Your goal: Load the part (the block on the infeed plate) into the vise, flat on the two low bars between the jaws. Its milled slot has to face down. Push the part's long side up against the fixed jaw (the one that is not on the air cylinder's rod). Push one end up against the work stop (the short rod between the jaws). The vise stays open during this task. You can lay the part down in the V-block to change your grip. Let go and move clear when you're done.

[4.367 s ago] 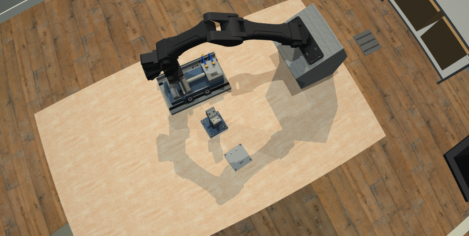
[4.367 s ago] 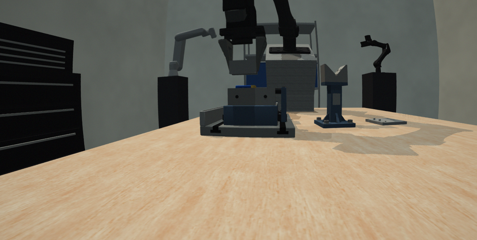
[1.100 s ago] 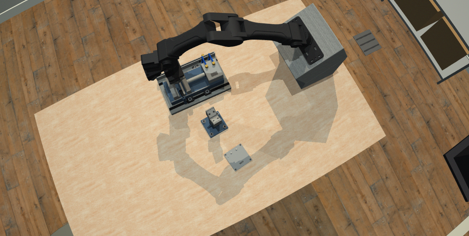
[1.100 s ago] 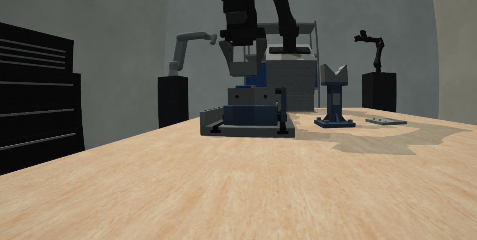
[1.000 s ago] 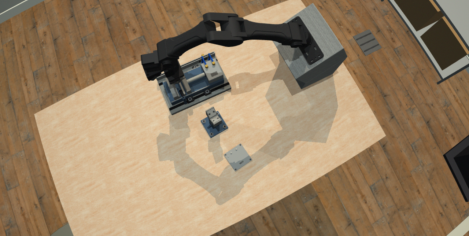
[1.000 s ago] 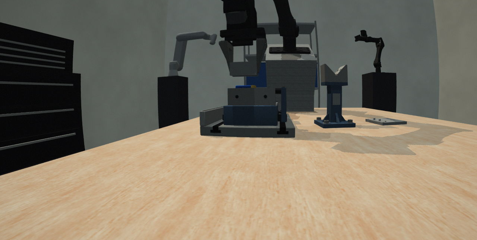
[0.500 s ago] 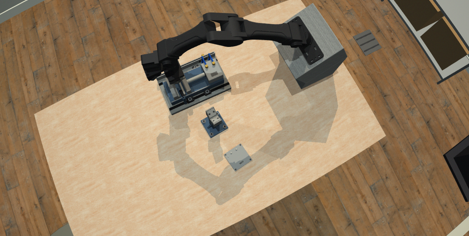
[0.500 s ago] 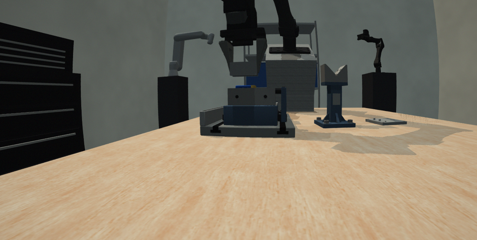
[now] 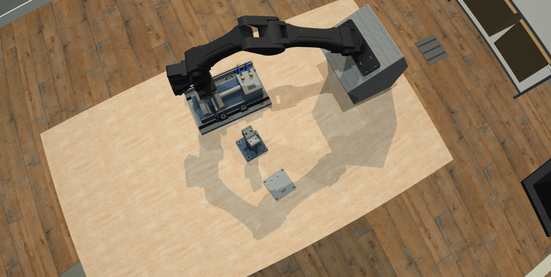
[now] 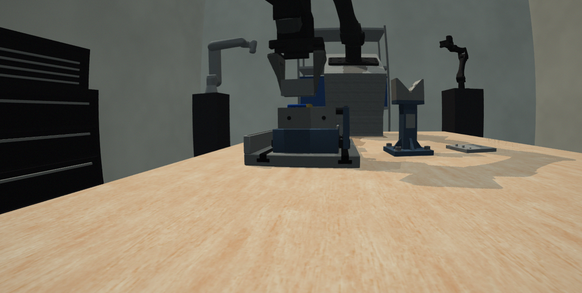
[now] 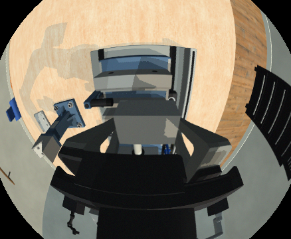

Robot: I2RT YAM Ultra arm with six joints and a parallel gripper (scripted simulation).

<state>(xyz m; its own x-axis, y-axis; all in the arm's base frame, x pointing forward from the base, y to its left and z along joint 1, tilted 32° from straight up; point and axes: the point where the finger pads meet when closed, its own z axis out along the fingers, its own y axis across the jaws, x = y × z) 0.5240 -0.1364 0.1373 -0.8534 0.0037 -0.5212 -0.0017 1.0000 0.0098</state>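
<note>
My gripper is now 3 cm short of the fixed jaw, 2 cm to the right of it and 6 cm above it. From my hand the other things lie so: part: 1 cm below; work stop rod: 7 cm to the left, 4 cm below; vise: 7 cm behind, 2 cm to the left, 9 cm below.
</note>
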